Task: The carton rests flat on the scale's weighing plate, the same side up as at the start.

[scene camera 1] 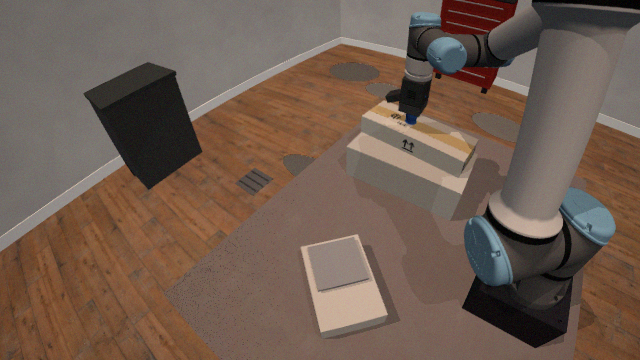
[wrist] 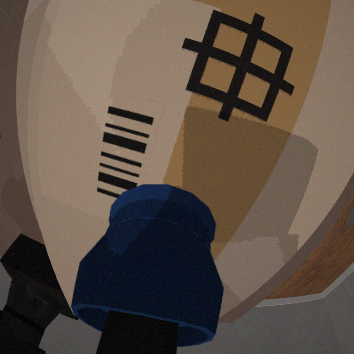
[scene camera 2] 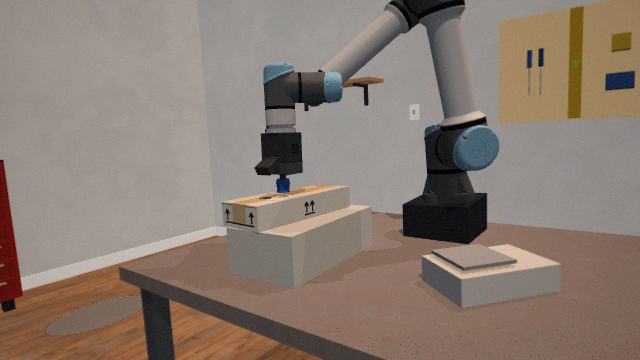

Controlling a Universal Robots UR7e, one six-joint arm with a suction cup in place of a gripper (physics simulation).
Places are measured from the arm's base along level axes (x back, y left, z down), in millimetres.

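Pixels of known places: end effector, tool point: (scene camera 1: 410,121) (wrist: 160,231) (scene camera 2: 283,191); arm's base, origin of the base link: (scene camera 1: 530,277) (wrist: 36,293) (scene camera 2: 448,198).
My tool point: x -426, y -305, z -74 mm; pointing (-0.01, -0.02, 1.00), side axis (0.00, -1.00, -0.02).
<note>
For each thing: its top centre in the pictures, then the offset to it from my tool point. Level surfaces: height alone.
- white carton, middle of its top: (wrist: 157,264) (scene camera 2: 290,193) (scene camera 1: 420,126) dz +8, dx +31, dy -1 mm
- pale block, middle of its top: (scene camera 2: 305,216) (scene camera 1: 414,149) dz +68, dx +37, dy +38 mm
- scale, middle of its top: (scene camera 1: 341,276) (scene camera 2: 487,252) dz +112, dx +42, dy +481 mm
- brown table, its level: dz +182 mm
The white carton (scene camera 1: 437,150) (scene camera 2: 300,210) (wrist: 75,65), with brown tape along its top, lies on the pale block (scene camera 1: 402,180) (scene camera 2: 325,250), turned slightly across it. Its arrows point up. My suction gripper (scene camera 1: 411,123) (scene camera 2: 283,191) (wrist: 162,192) stands upright over the middle part of the carton's top, beside the barcode label. The blue cup is at or a hair above the surface; the exact contact is hidden. It does not appear to hold the carton. The scale (scene camera 1: 350,312) (scene camera 2: 510,287) stands apart, its grey weighing plate (scene camera 1: 340,265) (scene camera 2: 472,256) bare.
The arm's black base (scene camera 1: 515,317) (scene camera 2: 445,217) stands on the brown table (scene camera 1: 260,300) (scene camera 2: 380,320) near the scale. A dark cabinet (scene camera 1: 150,125) and a red tool cabinet (scene camera 1: 475,30) (scene camera 2: 7,240) stand off the table. A tool board (scene camera 2: 550,100) hangs on the wall.
</note>
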